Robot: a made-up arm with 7 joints. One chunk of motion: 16 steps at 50 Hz.
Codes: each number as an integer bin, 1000 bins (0 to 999) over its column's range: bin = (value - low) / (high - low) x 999, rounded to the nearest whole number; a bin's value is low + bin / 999 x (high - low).
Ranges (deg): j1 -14..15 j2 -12..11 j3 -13..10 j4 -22..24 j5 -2..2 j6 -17..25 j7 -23..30
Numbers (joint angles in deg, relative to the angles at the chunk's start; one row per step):
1: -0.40 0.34 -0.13 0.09 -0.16 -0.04 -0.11
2: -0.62 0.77 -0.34 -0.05 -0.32 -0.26 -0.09
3: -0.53 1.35 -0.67 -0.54 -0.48 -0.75 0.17
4: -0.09 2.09 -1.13 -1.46 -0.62 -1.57 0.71
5: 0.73 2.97 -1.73 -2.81 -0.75 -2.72 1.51
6: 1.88 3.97 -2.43 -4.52 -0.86 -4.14 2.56
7: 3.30 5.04 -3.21 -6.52 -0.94 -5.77 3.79
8: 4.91 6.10 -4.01 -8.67 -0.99 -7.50 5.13
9: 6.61 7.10 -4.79 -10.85 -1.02 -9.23 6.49
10: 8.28 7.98 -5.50 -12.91 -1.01 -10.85 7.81
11: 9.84 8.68 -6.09 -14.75 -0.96 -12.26 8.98
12: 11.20 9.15 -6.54 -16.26 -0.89 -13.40 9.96
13: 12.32 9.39 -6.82 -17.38 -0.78 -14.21 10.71
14: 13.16 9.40 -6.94 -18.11 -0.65 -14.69 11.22
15: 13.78 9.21 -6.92 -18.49 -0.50 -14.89 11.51
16: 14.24 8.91 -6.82 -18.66 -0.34 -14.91 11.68
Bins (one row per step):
1: 468 536 559 480 460 403 431
2: 461 555 550 477 420 398 432
3: 464 580 536 466 380 387 437
4: 479 612 516 446 345 367 447
5: 507 650 490 417 312 340 462
6: 547 694 459 380 285 306 482
7: 596 740 425 336 265 267 505
8: 651 786 390 289 252 226 530
9: 710 830 357 242 245 185 556
10: 768 868 326 197 247 146 581
11: 821 898 300 157 260 113 603
12: 868 919 281 125 277 86 621
13: 907 929 268 100 305 66 635
14: 936 930 263 84 337 55 645
15: 957 921 264 76 375 50 650
16: 973 908 268 73 415 50 654

